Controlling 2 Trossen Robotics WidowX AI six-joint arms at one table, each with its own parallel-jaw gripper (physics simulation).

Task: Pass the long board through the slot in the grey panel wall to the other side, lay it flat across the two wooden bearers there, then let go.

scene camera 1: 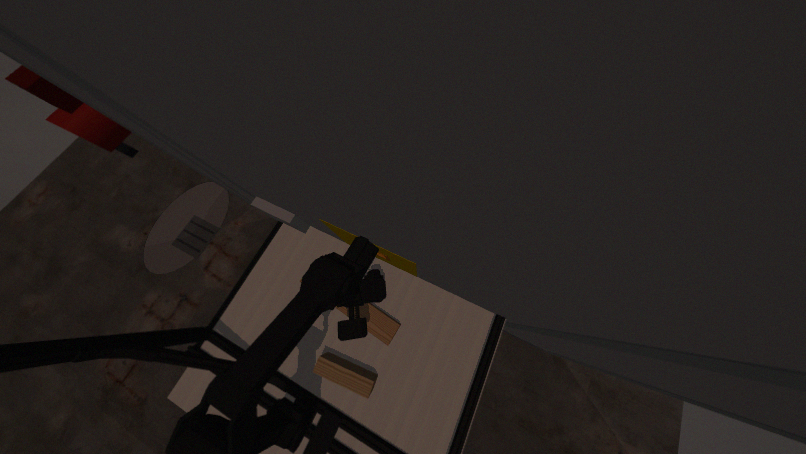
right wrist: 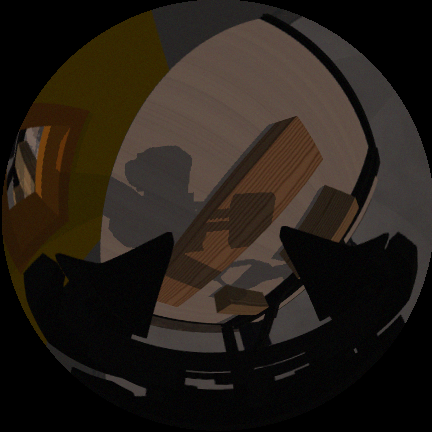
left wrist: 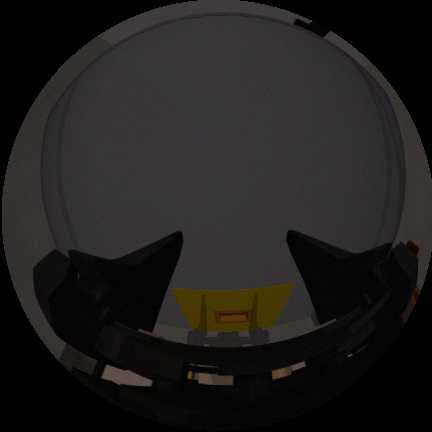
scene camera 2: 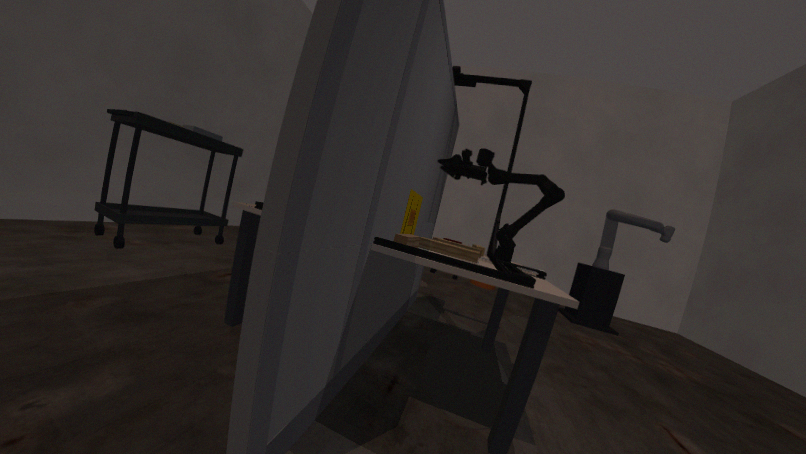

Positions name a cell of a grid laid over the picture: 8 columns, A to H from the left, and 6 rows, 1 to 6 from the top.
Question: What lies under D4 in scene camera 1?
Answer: The right gripper.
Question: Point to a grey panel wall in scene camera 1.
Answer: At G3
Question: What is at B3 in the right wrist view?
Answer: A grey panel wall.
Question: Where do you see a grey panel wall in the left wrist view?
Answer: E2
